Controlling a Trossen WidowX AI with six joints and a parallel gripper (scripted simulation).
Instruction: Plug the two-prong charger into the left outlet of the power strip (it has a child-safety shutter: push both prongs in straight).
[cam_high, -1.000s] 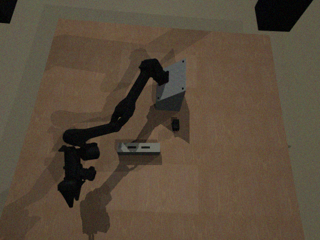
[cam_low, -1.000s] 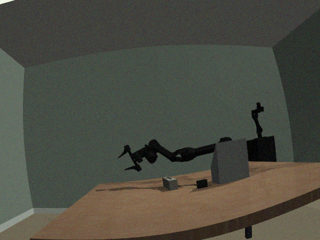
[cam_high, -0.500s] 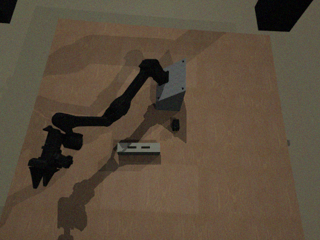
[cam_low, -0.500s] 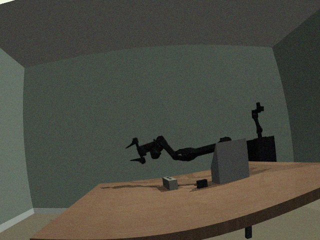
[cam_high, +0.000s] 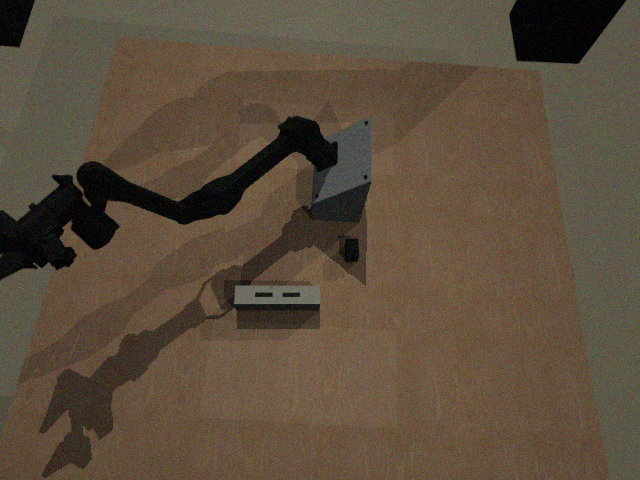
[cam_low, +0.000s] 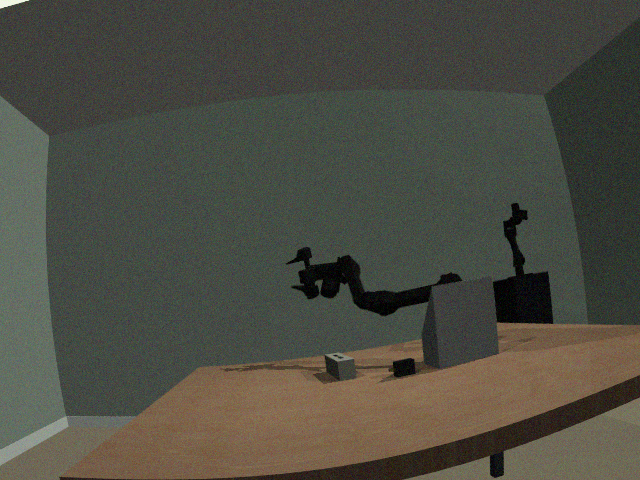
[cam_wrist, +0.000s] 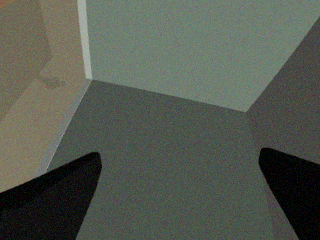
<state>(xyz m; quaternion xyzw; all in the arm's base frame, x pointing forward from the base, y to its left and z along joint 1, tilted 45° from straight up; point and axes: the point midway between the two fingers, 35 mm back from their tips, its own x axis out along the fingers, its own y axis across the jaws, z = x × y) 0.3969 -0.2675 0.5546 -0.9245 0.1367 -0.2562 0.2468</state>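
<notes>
Right now my gripper tip is 670 mm to the right of the dark two-prong charger, 310 mm above it and 190 mm past it.
</notes>
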